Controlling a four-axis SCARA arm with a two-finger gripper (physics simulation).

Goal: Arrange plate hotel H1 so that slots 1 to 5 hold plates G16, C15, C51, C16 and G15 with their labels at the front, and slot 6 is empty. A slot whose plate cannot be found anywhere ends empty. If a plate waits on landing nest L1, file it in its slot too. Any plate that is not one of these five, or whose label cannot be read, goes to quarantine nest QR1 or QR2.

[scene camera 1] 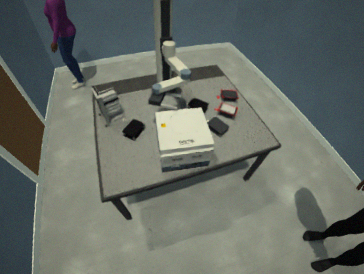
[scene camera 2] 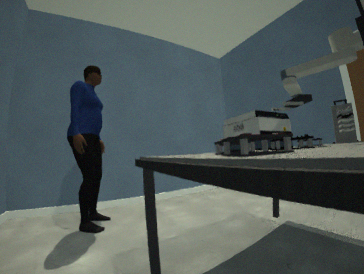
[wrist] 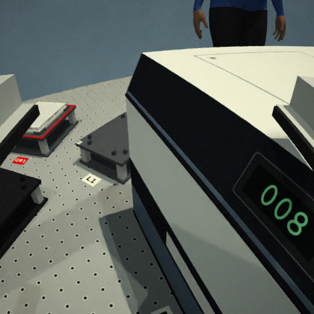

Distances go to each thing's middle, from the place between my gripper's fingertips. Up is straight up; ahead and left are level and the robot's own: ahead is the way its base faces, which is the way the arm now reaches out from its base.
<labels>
Right now the large white instrument (scene camera 2: pixel 255 125) is 22 cm ahead of my hand, 17 cm below it and 4 cm to the right of it.
</labels>
